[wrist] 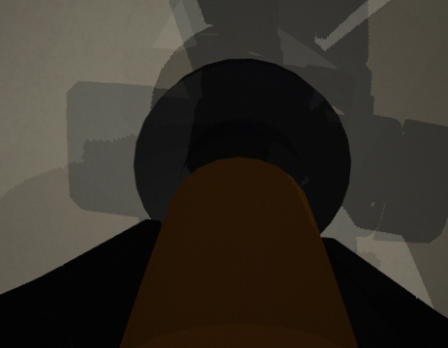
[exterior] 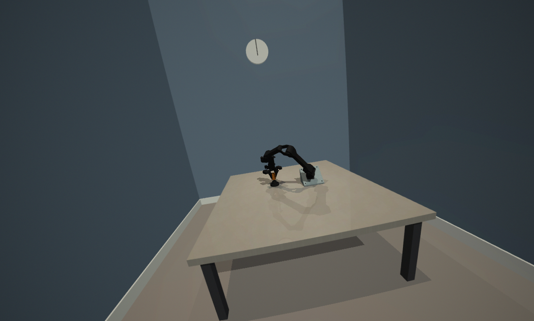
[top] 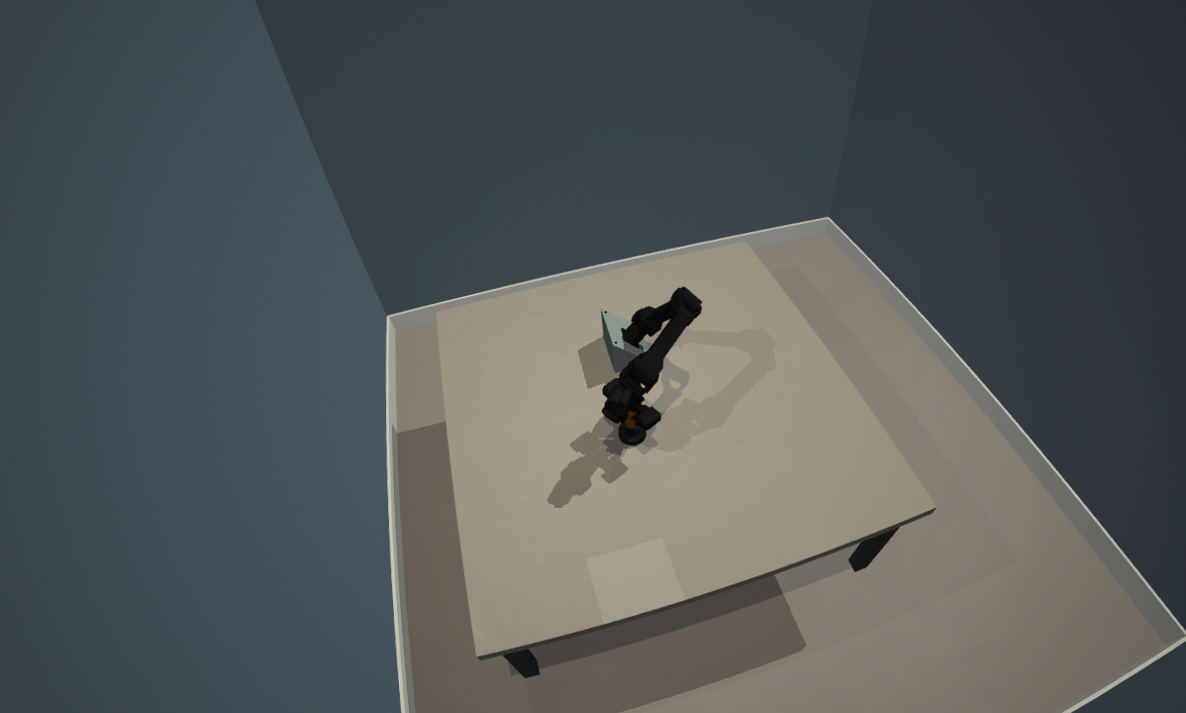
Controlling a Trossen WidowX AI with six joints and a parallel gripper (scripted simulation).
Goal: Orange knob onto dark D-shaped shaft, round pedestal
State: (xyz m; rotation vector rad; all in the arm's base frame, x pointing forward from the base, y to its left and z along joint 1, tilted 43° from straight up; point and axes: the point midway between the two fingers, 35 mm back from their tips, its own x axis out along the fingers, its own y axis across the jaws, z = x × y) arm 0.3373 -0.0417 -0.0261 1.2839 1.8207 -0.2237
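The orange knob lies 20 mm above my gripper tip. Round my gripper tip: dark round pedestal (40 mm below).
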